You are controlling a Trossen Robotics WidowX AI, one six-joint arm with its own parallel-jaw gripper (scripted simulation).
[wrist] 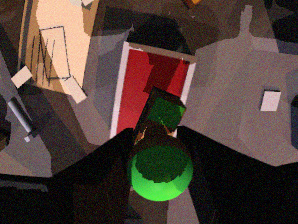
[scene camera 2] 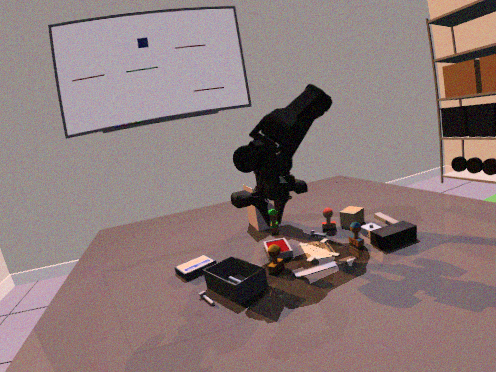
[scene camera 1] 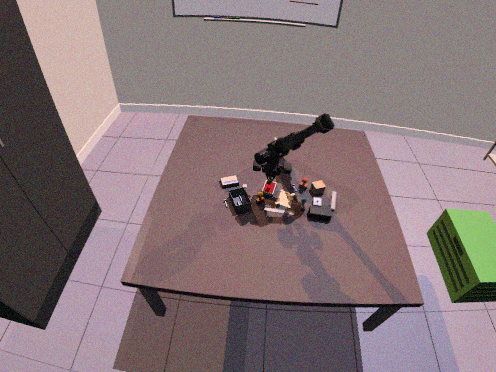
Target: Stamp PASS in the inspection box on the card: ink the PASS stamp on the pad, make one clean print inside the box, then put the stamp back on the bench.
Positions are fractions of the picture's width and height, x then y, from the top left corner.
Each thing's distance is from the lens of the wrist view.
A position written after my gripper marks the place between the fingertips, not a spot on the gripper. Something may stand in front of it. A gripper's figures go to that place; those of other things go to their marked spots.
my gripper (wrist: 0.52, 0.60): 0.10 m
green stamp (wrist: 0.54, 0.74): 0.06 m
red ink pad (wrist: 0.48, 0.30): 0.15 m
The marked spots on the green stamp and the red ink pad are 0.10 m apart.
